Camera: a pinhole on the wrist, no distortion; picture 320 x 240 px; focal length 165.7 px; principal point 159.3 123.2 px. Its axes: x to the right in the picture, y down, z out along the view. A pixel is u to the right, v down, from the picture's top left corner.
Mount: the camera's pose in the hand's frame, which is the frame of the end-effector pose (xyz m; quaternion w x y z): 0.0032 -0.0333 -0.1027 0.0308 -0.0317 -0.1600 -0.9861
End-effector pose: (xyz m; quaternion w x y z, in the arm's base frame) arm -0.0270 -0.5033 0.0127 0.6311 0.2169 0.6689 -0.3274
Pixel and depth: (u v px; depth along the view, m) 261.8 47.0 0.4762
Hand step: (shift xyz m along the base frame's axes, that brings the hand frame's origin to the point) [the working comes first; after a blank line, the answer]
In the camera's frame: 0.2946 -0.2190 0.4762

0.4602 0.0350 0.2292
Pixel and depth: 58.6 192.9 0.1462
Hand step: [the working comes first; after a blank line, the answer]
In the camera's frame: -0.0888 0.0615 0.1462

-0.0058 -0.0754 -0.0951
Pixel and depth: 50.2 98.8 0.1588
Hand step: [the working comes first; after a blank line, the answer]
In the camera's frame: -0.1046 -0.0234 0.1588

0.0419 -0.0065 -0.1195
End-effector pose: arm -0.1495 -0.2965 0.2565 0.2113 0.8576 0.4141 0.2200
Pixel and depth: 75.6 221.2 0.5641
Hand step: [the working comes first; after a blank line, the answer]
In the camera's frame: -0.2849 0.3336 0.5641

0.3793 0.2689 -0.4354
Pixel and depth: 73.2 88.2 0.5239
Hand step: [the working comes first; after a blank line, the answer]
In the camera's frame: -0.2722 -0.1107 0.5239

0.5073 0.0323 -0.0793
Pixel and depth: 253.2 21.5 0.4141
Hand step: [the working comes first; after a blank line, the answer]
In the camera's frame: 0.2347 -0.2542 0.4141

0.2000 -0.4086 -0.0523
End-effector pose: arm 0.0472 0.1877 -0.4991 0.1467 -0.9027 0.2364 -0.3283
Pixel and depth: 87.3 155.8 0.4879
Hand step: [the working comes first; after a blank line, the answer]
In the camera's frame: -0.2120 0.0960 0.4879

0.4000 -0.1232 -0.1655
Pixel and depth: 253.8 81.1 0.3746
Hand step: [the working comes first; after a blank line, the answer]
In the camera's frame: 0.2136 -0.0952 0.3746

-0.0295 -0.0105 -0.3483
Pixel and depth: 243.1 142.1 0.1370
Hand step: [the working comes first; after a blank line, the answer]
In the camera's frame: 0.0693 0.0156 0.1370

-0.0116 0.0410 -0.0541
